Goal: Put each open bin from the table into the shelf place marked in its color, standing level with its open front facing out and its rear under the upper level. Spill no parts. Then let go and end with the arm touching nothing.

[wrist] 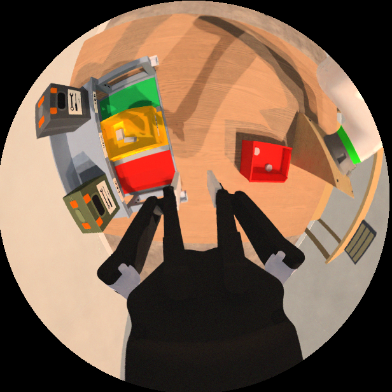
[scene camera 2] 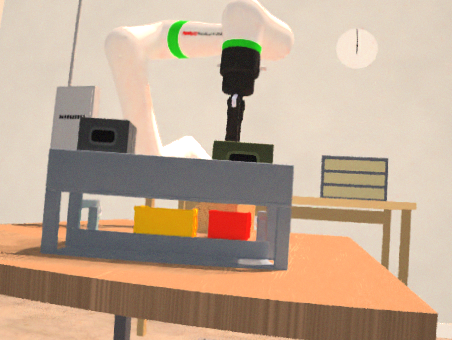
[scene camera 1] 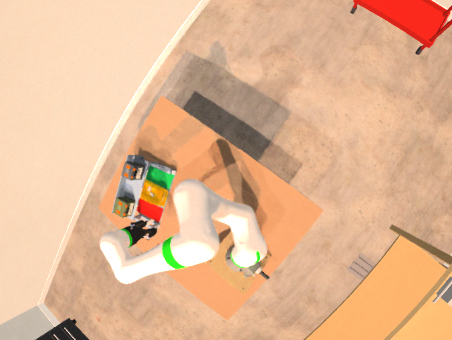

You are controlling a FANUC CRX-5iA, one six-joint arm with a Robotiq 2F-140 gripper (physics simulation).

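Frame: origin at the arm's base, x right, y ahead, z up, level; centimetres.
Seen in the pictures: gripper, between the fingertips: [scene camera 1: 156,223]; arm's base, origin of its link: [scene camera 1: 239,258].
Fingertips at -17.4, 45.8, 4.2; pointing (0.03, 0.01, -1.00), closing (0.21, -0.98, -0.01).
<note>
Pixels of each thing's top centre, then the offset from my fingertips to it, as dx, dy, dz. "pt": a spot on its surface instead. Level surfaces: height alone.
- yellow bin, a spot on its surface: [scene camera 2: 165,221] pt +2.7, +26.1, -9.9
- grey shelf, a spot on its surface: [scene camera 2: 170,172] pt -0.9, +33.3, -2.0
- dark grey box, centre of its top: [scene camera 2: 109,121] [scene camera 1: 127,171] +13.0, +30.0, +6.6
- olive box, centre of its top: [scene camera 2: 242,144] [scene camera 1: 119,207] -8.9, +22.4, +4.1
- table, height of its surface: dz -15.8
A yellow bin [scene camera 1: 154,193] [scene camera 2: 165,221] [wrist: 131,134] with pale parts stands over the yellow place of the grey shelf [scene camera 1: 131,189] [scene camera 2: 170,172] [wrist: 74,137]. The shelf's red place [scene camera 1: 150,210] [wrist: 146,170] and green place [scene camera 1: 160,177] [wrist: 134,101] show bare surfaces. A red bin [wrist: 265,162] with two pale parts inside stands upright on the table, apart from the shelf; it also shows through the shelf in scene camera 2 [scene camera 2: 229,225], and the arm hides it in scene camera 1. My gripper [scene camera 1: 152,227] [wrist: 193,178] is partly open and empty, above the table between shelf and red bin. In scene camera 2 its fingertips are hidden behind the olive box.
A dark grey box [scene camera 1: 133,171] [scene camera 2: 106,135] [wrist: 61,107] and an olive box [scene camera 1: 123,206] [scene camera 2: 243,151] [wrist: 91,204] stand on the shelf's upper level. A brown board [wrist: 316,150] stands between the red bin and the arm's base. The table [scene camera 1: 300,207] [scene camera 2: 340,280] carries the shelf.
</note>
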